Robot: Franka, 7 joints.
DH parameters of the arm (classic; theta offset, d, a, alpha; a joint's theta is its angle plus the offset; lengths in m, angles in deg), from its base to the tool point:
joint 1: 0 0.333 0 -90
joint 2: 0 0 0 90
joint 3: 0 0.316 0.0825 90
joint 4: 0 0 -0.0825 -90
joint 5: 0 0.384 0 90
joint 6: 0 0 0.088 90
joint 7: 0 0.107 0 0
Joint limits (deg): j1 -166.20..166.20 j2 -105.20..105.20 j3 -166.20..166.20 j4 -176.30..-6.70 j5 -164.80..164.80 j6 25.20..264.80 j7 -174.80..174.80
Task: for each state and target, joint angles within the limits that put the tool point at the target. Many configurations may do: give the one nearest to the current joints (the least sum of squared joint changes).
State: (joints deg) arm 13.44 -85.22 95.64 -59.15 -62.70 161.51 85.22
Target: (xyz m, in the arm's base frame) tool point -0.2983 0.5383 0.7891
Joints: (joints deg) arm -0.94 -57.28 65.01 -79.57 -63.33 153.63 85.22
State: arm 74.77 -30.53 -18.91 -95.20 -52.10 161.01 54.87
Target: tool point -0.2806 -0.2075 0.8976
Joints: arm 83.84 -84.55 18.78 -107.11 -58.81 176.37 54.87
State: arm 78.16 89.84 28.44 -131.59 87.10 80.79 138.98
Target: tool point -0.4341 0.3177 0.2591
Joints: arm 74.20 75.77 62.62 -120.54 89.70 73.79 138.98
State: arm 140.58 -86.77 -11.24 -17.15 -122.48 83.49 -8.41
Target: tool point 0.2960 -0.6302 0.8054
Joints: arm 109.49 -69.59 -0.62 -28.42 -126.72 103.70 -8.41
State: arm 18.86 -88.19 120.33 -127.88 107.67 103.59 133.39
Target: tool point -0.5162 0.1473 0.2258
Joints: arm 57.07 -67.74 97.05 -128.17 106.06 95.37 133.39
